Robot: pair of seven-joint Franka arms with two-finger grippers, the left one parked.
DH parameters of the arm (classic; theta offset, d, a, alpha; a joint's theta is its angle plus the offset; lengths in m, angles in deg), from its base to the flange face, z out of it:
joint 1: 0 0.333 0 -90
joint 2: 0 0 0 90
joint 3: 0 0.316 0.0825 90
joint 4: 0 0 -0.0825 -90
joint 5: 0 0.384 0 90
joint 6: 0 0 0.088 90
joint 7: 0 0.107 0 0
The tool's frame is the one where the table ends.
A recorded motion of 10 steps. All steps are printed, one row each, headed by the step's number.
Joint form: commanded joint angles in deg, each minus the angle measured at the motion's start. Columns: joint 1, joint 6, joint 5, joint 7, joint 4, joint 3, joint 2.
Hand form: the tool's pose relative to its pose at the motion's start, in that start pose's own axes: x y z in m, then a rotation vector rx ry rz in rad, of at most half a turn. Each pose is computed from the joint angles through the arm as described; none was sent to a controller.
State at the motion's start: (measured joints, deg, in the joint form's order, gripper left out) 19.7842 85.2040 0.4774 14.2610 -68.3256 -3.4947 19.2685
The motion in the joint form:
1: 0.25 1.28 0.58 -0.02 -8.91 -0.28 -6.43
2: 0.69 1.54 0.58 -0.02 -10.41 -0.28 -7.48
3: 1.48 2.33 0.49 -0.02 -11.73 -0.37 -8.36
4: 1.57 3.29 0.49 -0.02 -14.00 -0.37 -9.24
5: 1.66 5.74 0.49 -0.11 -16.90 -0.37 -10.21
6: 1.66 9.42 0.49 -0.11 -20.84 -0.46 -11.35
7: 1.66 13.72 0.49 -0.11 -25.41 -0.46 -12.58
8: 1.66 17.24 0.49 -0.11 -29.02 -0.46 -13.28
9: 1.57 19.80 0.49 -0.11 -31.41 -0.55 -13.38
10: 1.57 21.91 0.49 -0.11 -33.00 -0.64 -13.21
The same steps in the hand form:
1: -0.0285 0.0090 0.0009 0.0101 -0.0243 0.0015
2: -0.0345 0.0062 0.0016 0.0100 -0.0277 -0.0059
3: -0.0395 0.0003 0.0020 0.0101 -0.0214 -0.0177
4: -0.0428 0.0006 0.0100 0.0091 -0.0289 -0.0188
5: -0.0445 0.0006 0.0201 0.0125 -0.0204 -0.0211
6: -0.0455 0.0023 0.0355 0.0175 -0.0059 -0.0185
7: -0.0478 0.0035 0.0544 0.0230 0.0099 -0.0172
8: -0.0494 0.0042 0.0722 0.0263 0.0200 -0.0162
9: -0.0489 0.0060 0.0873 0.0274 0.0246 -0.0123
10: -0.0476 0.0066 0.0991 0.0285 0.0307 -0.0102

